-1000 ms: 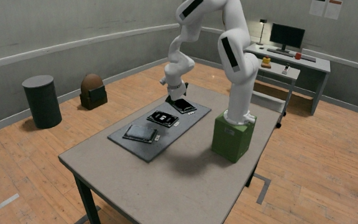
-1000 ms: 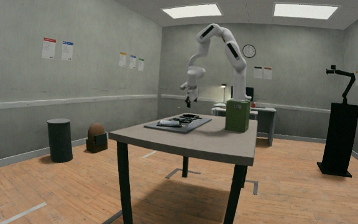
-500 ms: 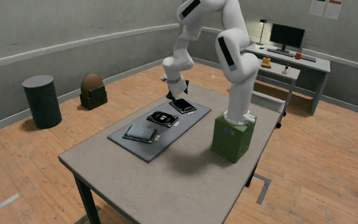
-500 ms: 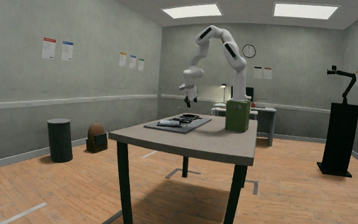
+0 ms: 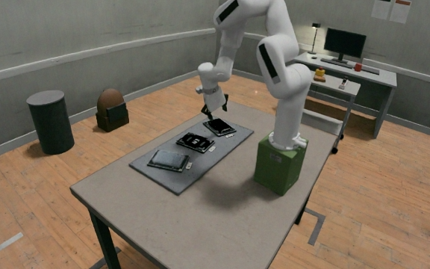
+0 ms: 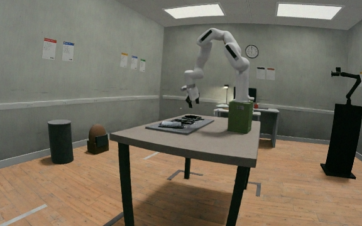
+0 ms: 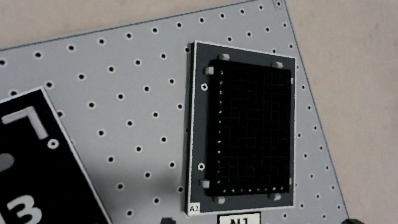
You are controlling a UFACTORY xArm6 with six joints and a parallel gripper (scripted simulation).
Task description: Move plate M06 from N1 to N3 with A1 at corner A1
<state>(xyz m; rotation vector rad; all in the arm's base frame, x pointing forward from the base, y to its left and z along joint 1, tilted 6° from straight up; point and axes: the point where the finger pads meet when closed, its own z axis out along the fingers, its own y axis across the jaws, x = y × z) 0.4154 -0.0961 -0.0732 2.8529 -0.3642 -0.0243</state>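
The dark plate is 11 cm below my hand, 8 cm to the right of it and 4 cm ahead of it.
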